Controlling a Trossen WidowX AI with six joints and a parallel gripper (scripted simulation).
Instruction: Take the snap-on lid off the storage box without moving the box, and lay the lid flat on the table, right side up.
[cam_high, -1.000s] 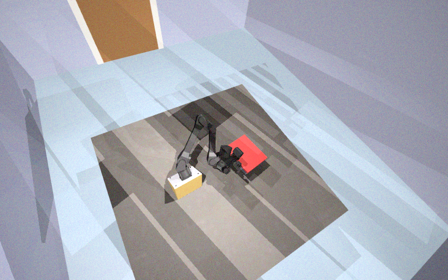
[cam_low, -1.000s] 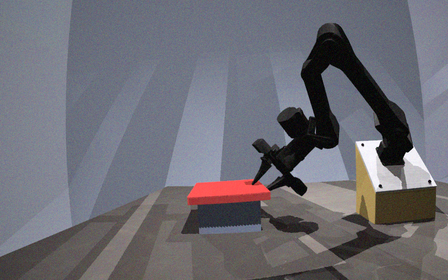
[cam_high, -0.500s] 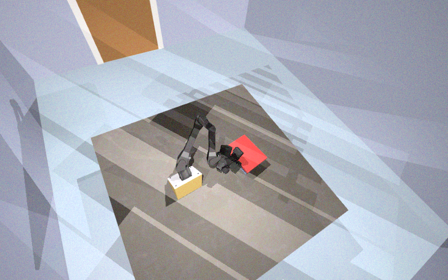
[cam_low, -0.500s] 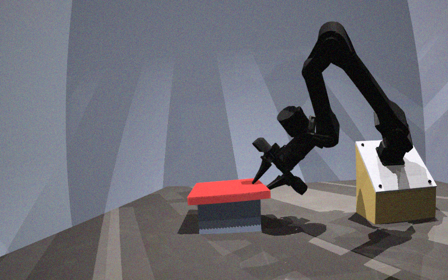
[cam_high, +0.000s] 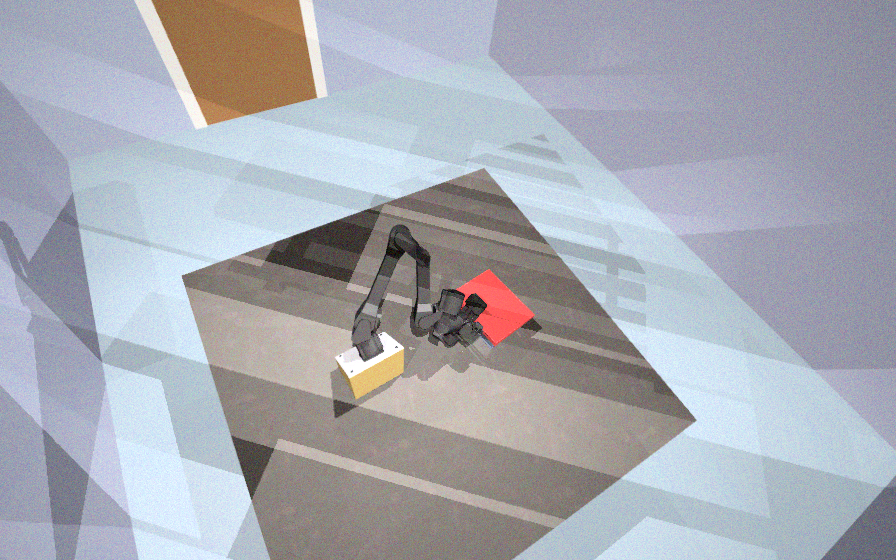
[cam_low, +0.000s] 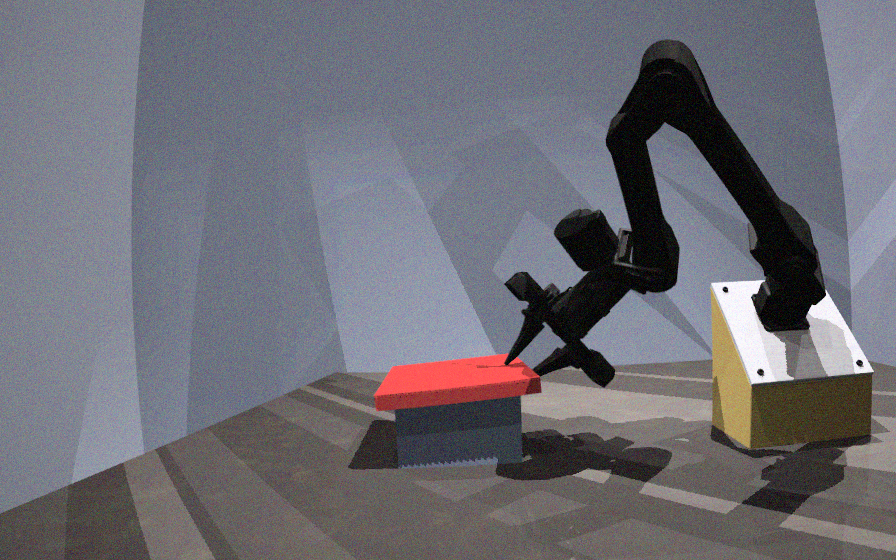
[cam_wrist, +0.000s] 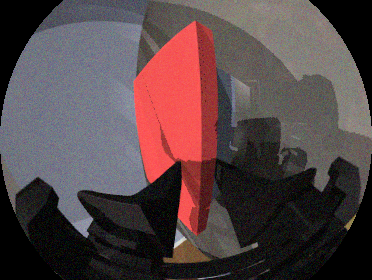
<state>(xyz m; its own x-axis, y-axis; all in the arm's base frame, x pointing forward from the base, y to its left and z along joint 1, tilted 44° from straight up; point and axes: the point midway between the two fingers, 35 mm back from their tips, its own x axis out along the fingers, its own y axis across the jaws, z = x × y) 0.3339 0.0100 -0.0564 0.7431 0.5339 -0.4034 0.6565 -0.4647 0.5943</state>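
The red lid is 8 cm ahead of my gripper tip and 1 cm to the left of it. From my gripper tip the other things lie so: storage box (8 cm ahead, 1 cm to the left, 5 cm below).
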